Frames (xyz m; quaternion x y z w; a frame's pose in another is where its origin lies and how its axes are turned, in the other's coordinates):
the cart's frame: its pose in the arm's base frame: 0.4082 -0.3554 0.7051 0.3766 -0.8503 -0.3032 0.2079
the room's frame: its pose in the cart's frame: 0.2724 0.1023 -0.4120 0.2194 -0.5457 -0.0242 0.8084
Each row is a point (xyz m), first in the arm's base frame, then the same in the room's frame.
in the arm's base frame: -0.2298 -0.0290 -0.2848
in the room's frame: 1.3899 0.4276 0.8058
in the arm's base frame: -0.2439 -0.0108 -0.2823
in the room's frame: 1.3940 0.4503 0.8079
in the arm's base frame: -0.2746 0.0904 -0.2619
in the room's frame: 1.3826 0.5517 0.8423
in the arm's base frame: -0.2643 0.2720 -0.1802
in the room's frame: 1.2869 0.7108 0.9151
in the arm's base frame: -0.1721 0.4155 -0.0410
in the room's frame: 1.1016 0.8120 0.9774
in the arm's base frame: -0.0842 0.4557 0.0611
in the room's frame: 0.9625 0.8248 0.9940
